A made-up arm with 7 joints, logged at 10 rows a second.
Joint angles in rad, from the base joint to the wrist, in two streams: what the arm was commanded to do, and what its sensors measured. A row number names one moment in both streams.
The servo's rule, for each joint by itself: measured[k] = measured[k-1] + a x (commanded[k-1-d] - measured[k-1]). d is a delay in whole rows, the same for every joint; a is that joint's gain. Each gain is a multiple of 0.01, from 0.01 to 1. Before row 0 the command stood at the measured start. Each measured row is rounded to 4 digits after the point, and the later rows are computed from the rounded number. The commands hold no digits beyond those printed.
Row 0, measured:
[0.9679, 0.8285, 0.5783, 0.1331, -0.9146, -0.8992, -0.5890]
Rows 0 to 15, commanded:
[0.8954, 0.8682, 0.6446, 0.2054, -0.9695, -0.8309, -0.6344]
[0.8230, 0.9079, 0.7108, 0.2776, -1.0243, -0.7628, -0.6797]
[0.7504, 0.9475, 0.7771, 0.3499, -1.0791, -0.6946, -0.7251]
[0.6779, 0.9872, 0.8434, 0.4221, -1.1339, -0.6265, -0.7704]
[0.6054, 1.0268, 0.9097, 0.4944, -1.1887, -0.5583, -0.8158]
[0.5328, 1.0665, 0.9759, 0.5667, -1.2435, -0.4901, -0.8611]
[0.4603, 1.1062, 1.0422, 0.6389, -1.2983, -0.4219, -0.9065]
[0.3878, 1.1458, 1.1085, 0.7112, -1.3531, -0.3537, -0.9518]
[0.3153, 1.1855, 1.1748, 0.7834, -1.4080, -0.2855, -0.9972]
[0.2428, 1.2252, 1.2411, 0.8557, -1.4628, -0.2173, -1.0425]
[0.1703, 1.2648, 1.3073, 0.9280, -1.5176, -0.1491, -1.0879]
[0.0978, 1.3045, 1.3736, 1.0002, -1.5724, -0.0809, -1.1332]
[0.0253, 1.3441, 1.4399, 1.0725, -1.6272, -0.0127, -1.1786]
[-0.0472, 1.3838, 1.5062, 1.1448, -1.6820, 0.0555, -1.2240]
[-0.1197, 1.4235, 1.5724, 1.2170, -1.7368, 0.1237, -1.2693]
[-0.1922, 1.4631, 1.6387, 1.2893, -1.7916, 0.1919, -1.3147]
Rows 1 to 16, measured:
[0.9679, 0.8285, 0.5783, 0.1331, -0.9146, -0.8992, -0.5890]
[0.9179, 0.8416, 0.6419, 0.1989, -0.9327, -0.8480, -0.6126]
[0.8524, 0.8635, 0.7080, 0.2705, -0.9629, -0.7841, -0.6475]
[0.7820, 0.8912, 0.7743, 0.3428, -1.0012, -0.7170, -0.6879]
[0.7102, 0.9229, 0.8406, 0.4150, -1.0450, -0.6491, -0.7308]
[0.6379, 0.9572, 0.9069, 0.4873, -1.0924, -0.5810, -0.7750]
[0.5654, 0.9933, 0.9731, 0.5596, -1.1423, -0.5128, -0.8198]
[0.4929, 1.0306, 1.0394, 0.6318, -1.1938, -0.4446, -0.8649]
[0.4204, 1.0686, 1.1057, 0.7041, -1.2464, -0.3764, -0.9101]
[0.3479, 1.1072, 1.1720, 0.7763, -1.2997, -0.3082, -0.9554]
[0.2754, 1.1461, 1.2383, 0.8486, -1.3535, -0.2400, -1.0007]
[0.2029, 1.1853, 1.3045, 0.9209, -1.4077, -0.1718, -1.0460]
[0.1304, 1.2246, 1.3708, 0.9931, -1.4621, -0.1036, -1.0913]
[0.0579, 1.2640, 1.4371, 1.0654, -1.5166, -0.0354, -1.1367]
[-0.0146, 1.3035, 1.5034, 1.1377, -1.5712, 0.0328, -1.1821]
[-0.0871, 1.3431, 1.5696, 1.2099, -1.6258, 0.1010, -1.2274]
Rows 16 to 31, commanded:
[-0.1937, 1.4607, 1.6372, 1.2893, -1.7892, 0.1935, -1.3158]
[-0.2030, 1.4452, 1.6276, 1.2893, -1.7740, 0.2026, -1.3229]
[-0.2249, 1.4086, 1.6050, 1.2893, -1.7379, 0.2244, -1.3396]
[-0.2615, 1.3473, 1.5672, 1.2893, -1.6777, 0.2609, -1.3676]
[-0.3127, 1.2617, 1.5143, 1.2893, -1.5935, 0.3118, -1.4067]
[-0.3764, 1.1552, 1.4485, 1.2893, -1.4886, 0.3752, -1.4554]
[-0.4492, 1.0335, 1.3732, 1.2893, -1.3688, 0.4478, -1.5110]
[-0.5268, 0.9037, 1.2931, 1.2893, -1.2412, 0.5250, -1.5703]
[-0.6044, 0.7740, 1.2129, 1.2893, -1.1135, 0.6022, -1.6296]
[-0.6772, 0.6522, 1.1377, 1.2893, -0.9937, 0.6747, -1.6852]
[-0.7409, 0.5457, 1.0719, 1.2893, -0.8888, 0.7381, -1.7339]
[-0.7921, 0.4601, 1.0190, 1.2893, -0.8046, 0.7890, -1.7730]
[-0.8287, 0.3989, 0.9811, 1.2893, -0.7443, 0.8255, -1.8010]
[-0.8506, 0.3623, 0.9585, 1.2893, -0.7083, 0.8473, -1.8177]
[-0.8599, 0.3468, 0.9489, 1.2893, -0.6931, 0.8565, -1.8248]
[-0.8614, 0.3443, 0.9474, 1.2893, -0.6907, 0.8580, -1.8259]
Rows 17 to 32, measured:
[-0.1596, 1.3827, 1.6359, 1.2822, -1.6805, 0.1692, -1.2728]
[-0.1831, 1.4084, 1.6371, 1.2887, -1.7164, 0.1874, -1.2952]
[-0.1968, 1.4205, 1.6280, 1.2892, -1.7354, 0.1988, -1.3096]
[-0.2162, 1.4166, 1.6059, 1.2893, -1.7362, 0.2180, -1.3252]
[-0.2475, 1.3937, 1.5687, 1.2893, -1.7169, 0.2502, -1.3472]
[-0.2925, 1.3501, 1.5165, 1.2893, -1.6762, 0.2964, -1.3781]
[-0.3504, 1.2858, 1.4512, 1.2893, -1.6143, 0.3555, -1.4183]
[-0.4186, 1.2025, 1.3763, 1.2893, -1.5333, 0.4247, -1.4665]
[-0.4933, 1.1039, 1.2964, 1.2893, -1.4369, 0.4999, -1.5205]
[-0.5700, 0.9950, 1.2162, 1.2893, -1.3302, 0.5766, -1.5772]
[-0.6440, 0.8819, 1.1408, 1.2893, -1.2192, 0.6502, -1.6334]
[-0.7109, 0.7710, 1.0747, 1.2893, -1.1102, 0.7161, -1.6857]
[-0.7669, 0.6684, 1.0212, 1.2893, -1.0094, 0.7708, -1.7311]
[-0.8095, 0.5795, 0.9827, 1.2893, -0.9219, 0.8118, -1.7674]
[-0.8379, 0.5078, 0.9595, 1.2893, -0.8514, 0.8384, -1.7936]
[-0.8531, 0.4547, 0.9493, 1.2893, -0.7992, 0.8520, -1.8098]

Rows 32 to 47, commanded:
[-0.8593, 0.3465, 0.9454, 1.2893, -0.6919, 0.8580, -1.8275]
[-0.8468, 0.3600, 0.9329, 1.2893, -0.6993, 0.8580, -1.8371]
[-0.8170, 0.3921, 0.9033, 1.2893, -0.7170, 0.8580, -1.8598]
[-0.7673, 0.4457, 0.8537, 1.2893, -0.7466, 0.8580, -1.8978]
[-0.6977, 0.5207, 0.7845, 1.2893, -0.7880, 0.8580, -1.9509]
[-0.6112, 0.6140, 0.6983, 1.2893, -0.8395, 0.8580, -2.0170]
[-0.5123, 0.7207, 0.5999, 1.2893, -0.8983, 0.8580, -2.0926]
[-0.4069, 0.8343, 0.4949, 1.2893, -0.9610, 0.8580, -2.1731]
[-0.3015, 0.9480, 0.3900, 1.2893, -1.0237, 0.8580, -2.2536]
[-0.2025, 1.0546, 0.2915, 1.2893, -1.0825, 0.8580, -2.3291]
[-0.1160, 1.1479, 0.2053, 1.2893, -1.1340, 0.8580, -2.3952]
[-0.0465, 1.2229, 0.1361, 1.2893, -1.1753, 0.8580, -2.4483]
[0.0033, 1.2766, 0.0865, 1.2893, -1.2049, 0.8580, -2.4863]
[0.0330, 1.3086, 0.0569, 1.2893, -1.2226, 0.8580, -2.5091]
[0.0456, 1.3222, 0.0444, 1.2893, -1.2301, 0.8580, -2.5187]
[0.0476, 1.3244, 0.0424, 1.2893, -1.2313, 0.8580, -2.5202]
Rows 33 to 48, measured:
[-0.8588, 0.4183, 0.9475, 1.2893, -0.7634, 0.8565, -1.8182]
[-0.8591, 0.3946, 0.9455, 1.2893, -0.7398, 0.8576, -1.8230]
[-0.8506, 0.3832, 0.9334, 1.2893, -0.7264, 0.8579, -1.8303]
[-0.8274, 0.3861, 0.9045, 1.2893, -0.7233, 0.8580, -1.8456]
[-0.7859, 0.4058, 0.8557, 1.2893, -0.7310, 0.8580, -1.8727]
[-0.7250, 0.4437, 0.7873, 1.2893, -0.7498, 0.8580, -1.9134]
[-0.6465, 0.4999, 0.7019, 1.2893, -0.7794, 0.8580, -1.9673]
[-0.5539, 0.5728, 0.6040, 1.2893, -0.8186, 0.8580, -2.0325]
[-0.4525, 0.6591, 0.4993, 1.2893, -0.8656, 0.8580, -2.1056]
[-0.3483, 0.7544, 0.3944, 1.2893, -0.9178, 0.8580, -2.1826]
[-0.2477, 0.8535, 0.2956, 1.2893, -0.9722, 0.8580, -2.2588]
[-0.1568, 0.9507, 0.2089, 1.2893, -1.0256, 0.8580, -2.3297]
[-0.0807, 1.0405, 0.1390, 1.2893, -1.0750, 0.8580, -2.3914]
[-0.0227, 1.1184, 0.0886, 1.2893, -1.1179, 0.8580, -2.4407]
[0.0157, 1.1812, 0.0582, 1.2893, -1.1525, 0.8580, -2.4763]
[0.0363, 1.2277, 0.0450, 1.2893, -1.1781, 0.8580, -2.4983]

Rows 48 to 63, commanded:
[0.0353, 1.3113, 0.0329, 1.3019, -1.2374, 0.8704, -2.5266]
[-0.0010, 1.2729, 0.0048, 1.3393, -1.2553, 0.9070, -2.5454]
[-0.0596, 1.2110, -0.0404, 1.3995, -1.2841, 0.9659, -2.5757]
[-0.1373, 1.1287, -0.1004, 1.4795, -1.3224, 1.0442, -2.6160]
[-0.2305, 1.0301, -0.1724, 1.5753, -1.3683, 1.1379, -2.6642]
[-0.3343, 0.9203, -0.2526, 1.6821, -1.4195, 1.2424, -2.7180]
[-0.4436, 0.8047, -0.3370, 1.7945, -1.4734, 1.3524, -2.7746]
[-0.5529, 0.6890, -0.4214, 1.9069, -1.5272, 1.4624, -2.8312]
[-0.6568, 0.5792, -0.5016, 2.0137, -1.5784, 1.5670, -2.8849]
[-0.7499, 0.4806, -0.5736, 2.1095, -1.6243, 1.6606, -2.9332]
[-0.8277, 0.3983, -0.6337, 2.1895, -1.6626, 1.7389, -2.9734]
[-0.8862, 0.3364, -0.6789, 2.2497, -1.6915, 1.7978, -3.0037]
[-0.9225, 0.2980, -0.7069, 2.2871, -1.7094, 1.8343, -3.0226]
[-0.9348, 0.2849, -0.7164, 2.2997, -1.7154, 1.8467, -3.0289]
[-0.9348, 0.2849, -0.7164, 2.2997, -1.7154, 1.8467, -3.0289]
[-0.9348, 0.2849, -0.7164, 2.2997, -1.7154, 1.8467, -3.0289]
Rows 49 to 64, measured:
[0.0441, 1.2596, 0.0425, 1.2893, -1.1957, 0.8580, -2.5097]
[0.0380, 1.2767, 0.0333, 1.3008, -1.2095, 0.8673, -2.5185]
[0.0111, 1.2754, 0.0059, 1.3358, -1.2246, 0.8971, -2.5325]
[-0.0377, 1.2541, -0.0385, 1.3938, -1.2442, 0.9487, -2.5550]
[-0.1064, 1.2127, -0.0979, 1.4718, -1.2700, 1.0203, -2.5867]
[-0.1920, 1.1524, -0.1694, 1.5660, -1.3024, 1.1085, -2.6270]
[-0.2902, 1.0758, -0.2493, 1.6717, -1.3410, 1.2089, -2.6743]
[-0.3960, 0.9863, -0.3335, 1.7834, -1.3847, 1.3165, -2.7265]
[-0.5043, 0.8882, -0.4179, 1.8958, -1.4317, 1.4259, -2.7809]
[-0.6095, 0.7862, -0.4983, 2.0031, -1.4801, 1.5317, -2.8350]
[-0.7064, 0.6854, -0.5706, 2.0999, -1.5277, 1.6284, -2.8861]
[-0.7901, 0.5907, -0.6312, 2.1814, -1.5722, 1.7113, -2.9315]
[-0.8564, 0.5068, -0.6770, 2.2436, -1.6116, 1.7762, -2.9690]
[-0.9020, 0.4379, -0.7057, 2.2832, -1.6439, 1.8198, -2.9969]
[-0.9246, 0.3874, -0.7160, 2.2982, -1.6675, 1.8400, -3.0135]
[-0.9316, 0.3536, -0.7164, 2.2996, -1.6833, 1.8450, -3.0215]

